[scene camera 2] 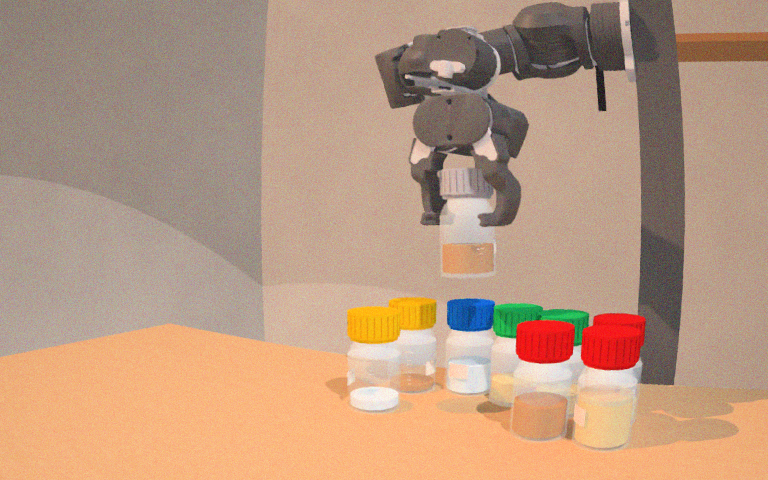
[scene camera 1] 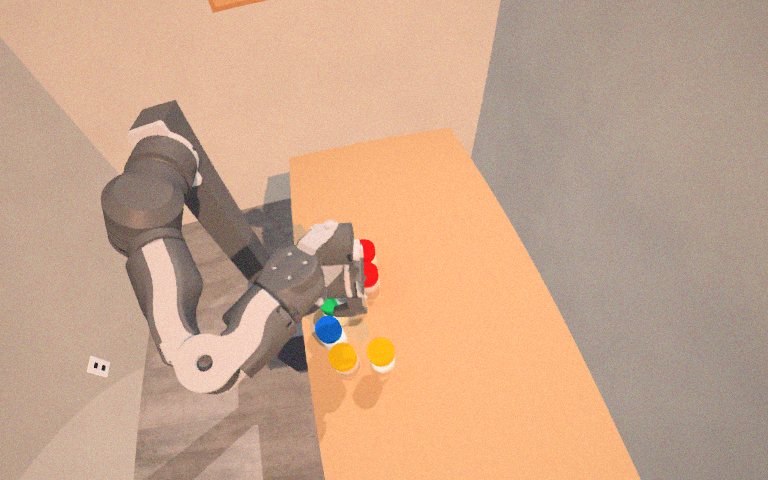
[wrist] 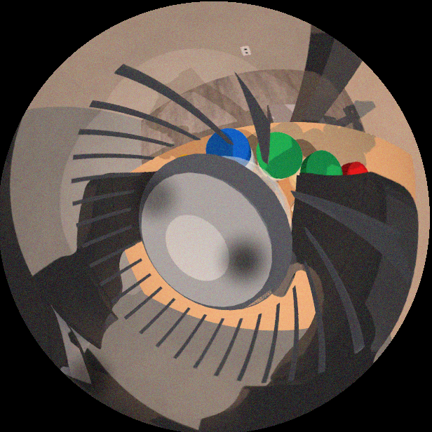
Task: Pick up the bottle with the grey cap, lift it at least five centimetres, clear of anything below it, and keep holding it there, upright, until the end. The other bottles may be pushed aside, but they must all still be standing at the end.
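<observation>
The bottle with the grey cap (scene camera 2: 466,232) (wrist: 200,245) hangs upright in the air, its base well above the other caps in the second scene view. My gripper (scene camera 2: 460,218) (wrist: 226,227) is shut on it, one finger on each side just below the cap. The held bottle is hidden under the arm in the first scene view. A blue-capped bottle (scene camera 1: 328,329) (scene camera 2: 470,314) (wrist: 225,142), two yellow-capped bottles (scene camera 1: 381,352) (scene camera 2: 373,324), two green-capped bottles (scene camera 2: 517,319) (wrist: 280,155) and three red-capped bottles (scene camera 2: 544,340) stand upright on the table.
The wooden table (scene camera 1: 453,283) (scene camera 2: 169,407) carries the standing bottles close together near its robot-side edge. The red-capped and green-capped ones overlap in the second scene view. The robot's dark column (scene camera 2: 659,198) rises behind the table.
</observation>
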